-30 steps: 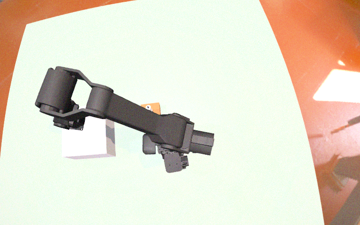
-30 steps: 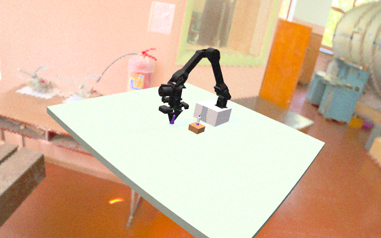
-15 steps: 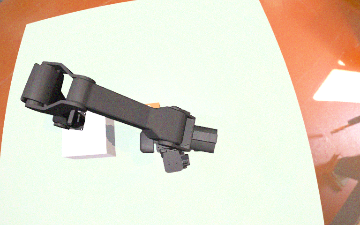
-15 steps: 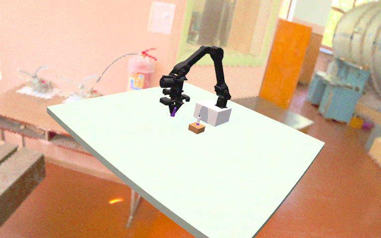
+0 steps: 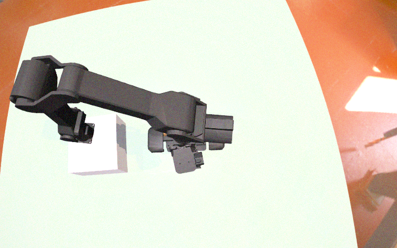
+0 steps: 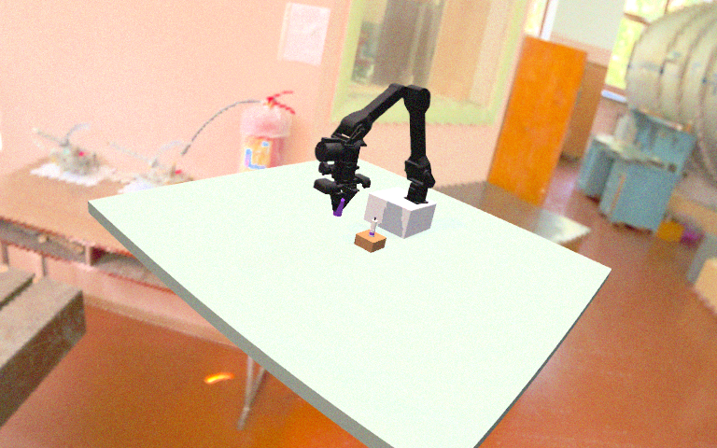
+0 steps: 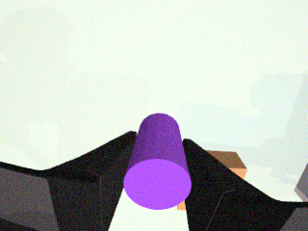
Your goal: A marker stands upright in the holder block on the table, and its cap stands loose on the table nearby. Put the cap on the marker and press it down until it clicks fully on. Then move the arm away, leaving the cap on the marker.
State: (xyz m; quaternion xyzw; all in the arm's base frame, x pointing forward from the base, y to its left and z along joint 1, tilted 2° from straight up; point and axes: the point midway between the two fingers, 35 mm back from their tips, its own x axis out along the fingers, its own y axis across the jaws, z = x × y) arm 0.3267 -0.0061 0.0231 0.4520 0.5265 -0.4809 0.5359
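My gripper tip is now 80 mm past the holder block, 80 mm to the right of it and 80 mm above it. Round my gripper tip: purple cap 10 mm above.
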